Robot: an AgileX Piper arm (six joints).
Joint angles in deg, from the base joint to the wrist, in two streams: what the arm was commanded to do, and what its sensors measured. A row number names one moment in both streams.
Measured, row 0:
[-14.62, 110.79, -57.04, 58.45, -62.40, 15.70]
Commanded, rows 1 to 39:
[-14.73, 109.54, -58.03, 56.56, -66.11, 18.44]
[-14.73, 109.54, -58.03, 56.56, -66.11, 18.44]
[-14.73, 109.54, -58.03, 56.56, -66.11, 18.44]
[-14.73, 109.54, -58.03, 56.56, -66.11, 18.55]
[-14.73, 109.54, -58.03, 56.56, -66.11, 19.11]
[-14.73, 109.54, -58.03, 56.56, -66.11, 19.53]
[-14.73, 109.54, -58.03, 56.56, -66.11, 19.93]
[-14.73, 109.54, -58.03, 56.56, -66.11, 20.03]
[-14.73, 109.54, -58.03, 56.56, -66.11, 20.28]
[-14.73, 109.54, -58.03, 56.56, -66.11, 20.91]
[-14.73, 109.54, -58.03, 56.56, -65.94, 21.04]
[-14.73, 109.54, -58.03, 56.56, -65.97, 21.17]
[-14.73, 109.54, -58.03, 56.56, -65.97, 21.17]
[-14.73, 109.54, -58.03, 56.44, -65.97, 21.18]
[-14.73, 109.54, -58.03, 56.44, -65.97, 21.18]
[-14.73, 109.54, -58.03, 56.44, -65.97, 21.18]
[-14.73, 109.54, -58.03, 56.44, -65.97, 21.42]
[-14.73, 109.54, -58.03, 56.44, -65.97, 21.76]
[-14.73, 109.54, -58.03, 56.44, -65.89, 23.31]
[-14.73, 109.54, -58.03, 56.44, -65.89, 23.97]
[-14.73, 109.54, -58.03, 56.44, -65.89, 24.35]
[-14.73, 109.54, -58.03, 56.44, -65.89, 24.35]
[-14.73, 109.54, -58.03, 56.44, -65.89, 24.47]
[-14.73, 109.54, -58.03, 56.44, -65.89, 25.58]
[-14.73, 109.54, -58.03, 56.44, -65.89, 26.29]
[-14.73, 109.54, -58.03, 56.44, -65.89, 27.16]
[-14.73, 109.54, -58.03, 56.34, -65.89, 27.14]
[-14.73, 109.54, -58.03, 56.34, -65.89, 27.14]
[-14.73, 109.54, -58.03, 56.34, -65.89, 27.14]
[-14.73, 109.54, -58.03, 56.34, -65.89, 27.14]
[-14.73, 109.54, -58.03, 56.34, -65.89, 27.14]
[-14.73, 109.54, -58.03, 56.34, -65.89, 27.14]
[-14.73, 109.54, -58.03, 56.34, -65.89, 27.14]
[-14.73, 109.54, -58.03, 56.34, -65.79, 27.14]
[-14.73, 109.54, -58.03, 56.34, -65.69, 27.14]
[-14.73, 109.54, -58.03, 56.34, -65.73, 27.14]
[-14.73, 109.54, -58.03, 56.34, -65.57, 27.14]
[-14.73, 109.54, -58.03, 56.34, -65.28, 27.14]
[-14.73, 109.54, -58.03, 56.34, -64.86, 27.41]
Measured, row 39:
[-14.62, 110.79, -57.04, 58.45, -62.40, 26.18]
